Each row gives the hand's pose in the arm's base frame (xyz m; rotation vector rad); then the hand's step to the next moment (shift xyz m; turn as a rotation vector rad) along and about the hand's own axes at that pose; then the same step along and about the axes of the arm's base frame.
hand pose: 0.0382 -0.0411 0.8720 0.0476 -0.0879 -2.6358
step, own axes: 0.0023 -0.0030 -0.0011 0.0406 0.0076 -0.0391
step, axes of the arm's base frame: -0.0034 0.0014 -0.0014 -0.0299 -0.0284 -0.0392
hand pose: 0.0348 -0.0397 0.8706 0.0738 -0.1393 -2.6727
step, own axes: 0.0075 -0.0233 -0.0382 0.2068 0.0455 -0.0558
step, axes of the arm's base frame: -0.0142 0.0141 -0.0407 -0.1602 -0.1382 -0.0564
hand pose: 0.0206 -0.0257 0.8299 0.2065 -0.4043 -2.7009
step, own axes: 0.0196 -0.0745 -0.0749 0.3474 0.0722 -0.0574
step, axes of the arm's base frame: -0.0300 0.0387 -0.0956 -0.2779 -0.2195 -0.0615
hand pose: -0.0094 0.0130 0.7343 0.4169 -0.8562 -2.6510
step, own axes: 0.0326 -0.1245 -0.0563 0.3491 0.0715 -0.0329
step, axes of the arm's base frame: -0.0352 0.0542 -0.1247 -0.2886 -0.2071 -0.0432
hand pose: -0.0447 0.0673 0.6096 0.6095 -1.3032 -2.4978
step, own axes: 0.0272 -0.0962 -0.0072 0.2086 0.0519 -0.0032
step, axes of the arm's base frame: -0.0237 0.0380 -0.0897 -0.1800 -0.1171 -0.0098
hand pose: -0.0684 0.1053 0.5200 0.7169 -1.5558 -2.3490
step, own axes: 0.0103 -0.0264 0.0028 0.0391 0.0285 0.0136
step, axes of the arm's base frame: -0.0083 0.0084 -0.0259 -0.0424 -0.0183 0.0197
